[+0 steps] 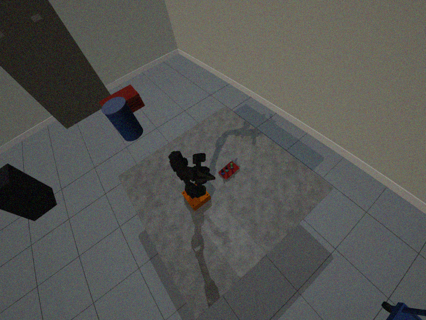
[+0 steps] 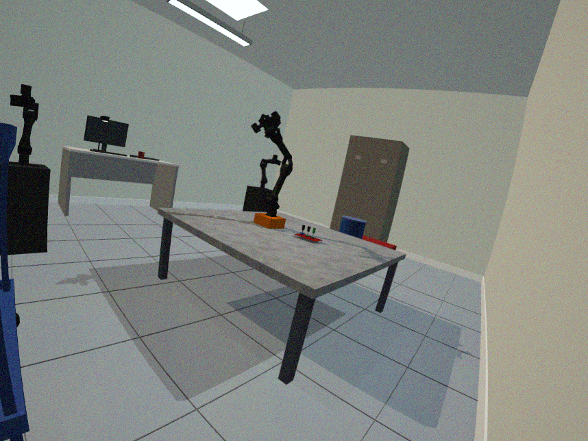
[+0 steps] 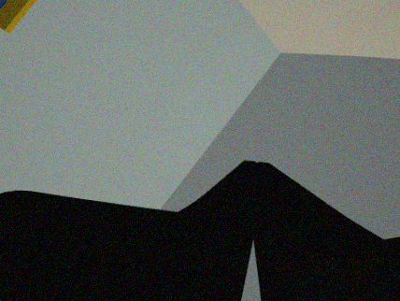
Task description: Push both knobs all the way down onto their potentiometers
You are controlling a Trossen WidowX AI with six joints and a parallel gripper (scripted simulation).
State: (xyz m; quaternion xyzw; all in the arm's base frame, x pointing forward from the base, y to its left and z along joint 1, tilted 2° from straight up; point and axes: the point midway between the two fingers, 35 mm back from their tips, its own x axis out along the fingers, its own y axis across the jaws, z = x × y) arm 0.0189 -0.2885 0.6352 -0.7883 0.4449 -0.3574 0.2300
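Right now my gripper tip is 30 cm short of the black knob, 32 cm to the right of it and 64 cm above it. The rest, counted from my gripper tip: green knob 34 cm ahead, 31 cm to the left, 64 cm below.
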